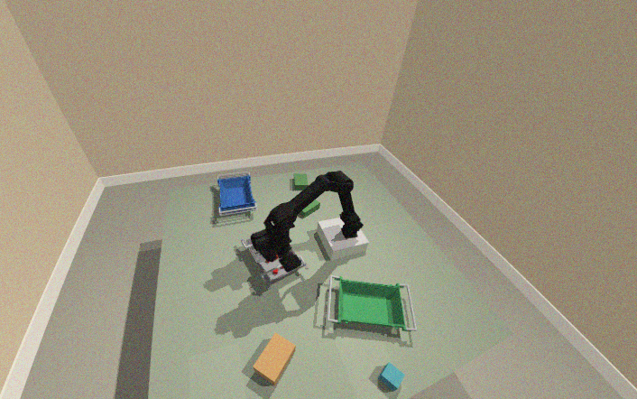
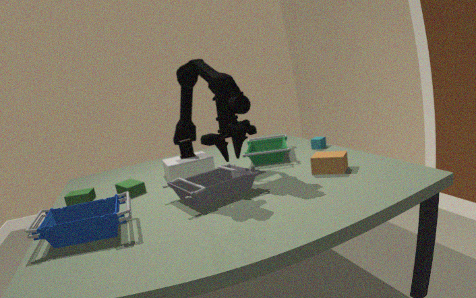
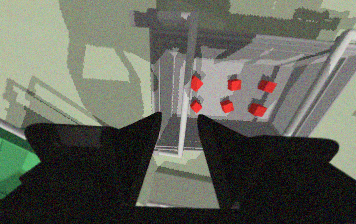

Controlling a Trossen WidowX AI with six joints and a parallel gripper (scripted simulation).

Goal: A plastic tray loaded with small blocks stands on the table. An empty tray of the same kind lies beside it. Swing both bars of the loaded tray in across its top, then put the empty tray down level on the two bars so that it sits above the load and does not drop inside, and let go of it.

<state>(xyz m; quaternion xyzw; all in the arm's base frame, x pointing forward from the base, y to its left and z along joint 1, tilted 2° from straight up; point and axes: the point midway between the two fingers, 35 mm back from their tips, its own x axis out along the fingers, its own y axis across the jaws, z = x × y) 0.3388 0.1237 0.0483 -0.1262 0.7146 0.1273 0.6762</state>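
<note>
Right now my gripper tip is 30 cm past the green tray, 22 cm to the right of it and 5 cm above it. The rest, counted from my gripper tip: orange block: 32 cm to the left, 7 cm ahead, 6 cm below; cyan block: 46 cm to the left, 28 cm behind, 7 cm below; red block: 13 cm to the right, 8 cm below, 7 cm ahead.
</note>
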